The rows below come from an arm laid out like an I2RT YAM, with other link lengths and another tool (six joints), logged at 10 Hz.
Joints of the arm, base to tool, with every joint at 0 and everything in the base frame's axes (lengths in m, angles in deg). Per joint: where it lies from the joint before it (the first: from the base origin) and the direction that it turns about. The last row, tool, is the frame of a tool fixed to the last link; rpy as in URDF.
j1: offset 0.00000 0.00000 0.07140 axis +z
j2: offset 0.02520 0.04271 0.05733 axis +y
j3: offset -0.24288 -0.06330 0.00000 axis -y
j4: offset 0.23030 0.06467 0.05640 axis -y
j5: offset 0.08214 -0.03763 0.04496 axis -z
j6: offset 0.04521 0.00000 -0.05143 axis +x
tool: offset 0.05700 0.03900 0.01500 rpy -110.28 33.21 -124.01
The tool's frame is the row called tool.
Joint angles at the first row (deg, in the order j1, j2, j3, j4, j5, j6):
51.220, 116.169, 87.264, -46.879, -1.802, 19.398
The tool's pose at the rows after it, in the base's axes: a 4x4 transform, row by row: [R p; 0 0 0 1], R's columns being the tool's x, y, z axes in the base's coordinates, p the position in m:
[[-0.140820, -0.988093, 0.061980, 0.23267], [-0.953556, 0.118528, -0.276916, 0.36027], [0.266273, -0.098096, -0.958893, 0.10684], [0, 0, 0, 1]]
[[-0.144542, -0.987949, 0.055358, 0.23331], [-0.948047, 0.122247, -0.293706, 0.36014], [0.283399, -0.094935, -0.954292, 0.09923], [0, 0, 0, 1]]
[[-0.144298, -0.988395, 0.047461, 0.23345], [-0.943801, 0.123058, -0.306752, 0.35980], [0.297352, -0.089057, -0.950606, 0.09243], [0, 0, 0, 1]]
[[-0.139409, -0.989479, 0.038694, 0.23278], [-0.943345, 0.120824, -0.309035, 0.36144], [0.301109, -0.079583, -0.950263, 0.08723], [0, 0, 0, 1]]
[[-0.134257, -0.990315, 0.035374, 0.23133], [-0.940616, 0.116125, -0.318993, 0.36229], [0.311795, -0.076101, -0.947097, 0.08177], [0, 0, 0, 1]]
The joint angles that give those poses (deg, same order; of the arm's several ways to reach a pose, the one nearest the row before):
51.635, 117.088, 87.494, -46.933, -1.748, 19.773
51.679, 118.217, 87.582, -46.847, -1.303, 20.036
51.680, 119.195, 87.594, -46.760, -1.142, 20.124
51.810, 120.111, 87.738, -46.450, -1.489, 20.207
52.072, 120.923, 87.786, -46.336, -1.324, 20.215

